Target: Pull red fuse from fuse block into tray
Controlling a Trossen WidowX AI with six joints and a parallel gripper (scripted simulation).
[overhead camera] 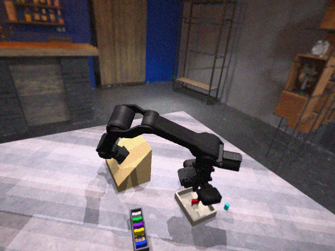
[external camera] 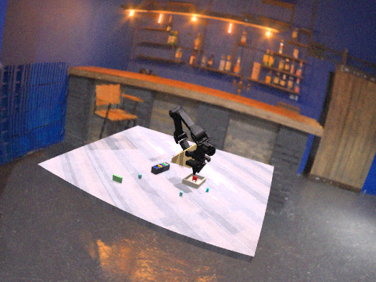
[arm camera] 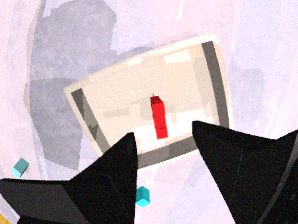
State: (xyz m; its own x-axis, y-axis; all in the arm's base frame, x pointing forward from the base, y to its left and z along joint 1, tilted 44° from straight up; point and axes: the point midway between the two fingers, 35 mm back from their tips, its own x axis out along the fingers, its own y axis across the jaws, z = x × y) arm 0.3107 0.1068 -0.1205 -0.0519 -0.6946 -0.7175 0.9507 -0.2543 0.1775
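Now: gripper tip 3 cm above the red fuse. The rest, counted from my gripper tip: green block: 30 cm ahead, 36 cm to the right, 4 cm below; beige tray: 5 cm below; small cyan cube: 7 cm ahead, 10 cm to the left, 5 cm below.
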